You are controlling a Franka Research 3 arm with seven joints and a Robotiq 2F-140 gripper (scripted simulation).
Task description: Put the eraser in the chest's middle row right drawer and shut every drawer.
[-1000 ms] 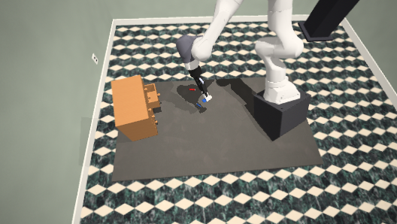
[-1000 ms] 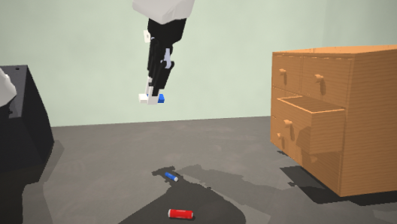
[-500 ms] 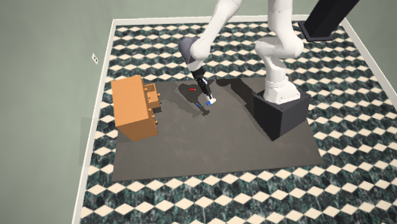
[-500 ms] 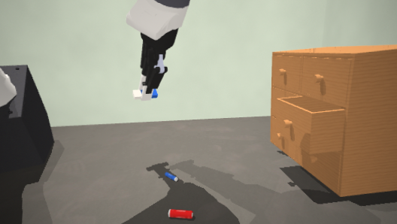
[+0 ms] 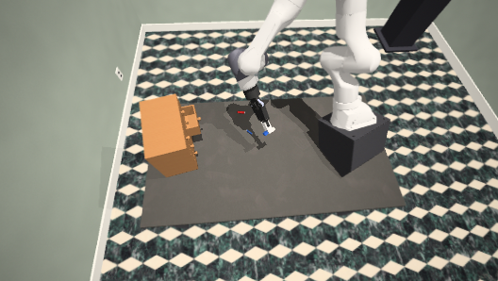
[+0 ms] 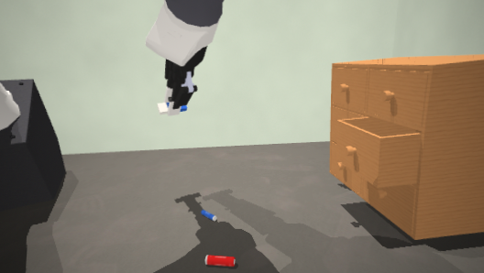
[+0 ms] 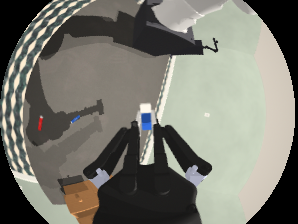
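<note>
My hand is 20 mm to the right of the eraser, 20 mm above it and 10 mm past it. Round my hand: small blue cylinder: 240 mm below, 100 mm to the right, 70 mm ahead; red cylinder: 250 mm to the right, 240 mm below, 110 mm ahead.
</note>
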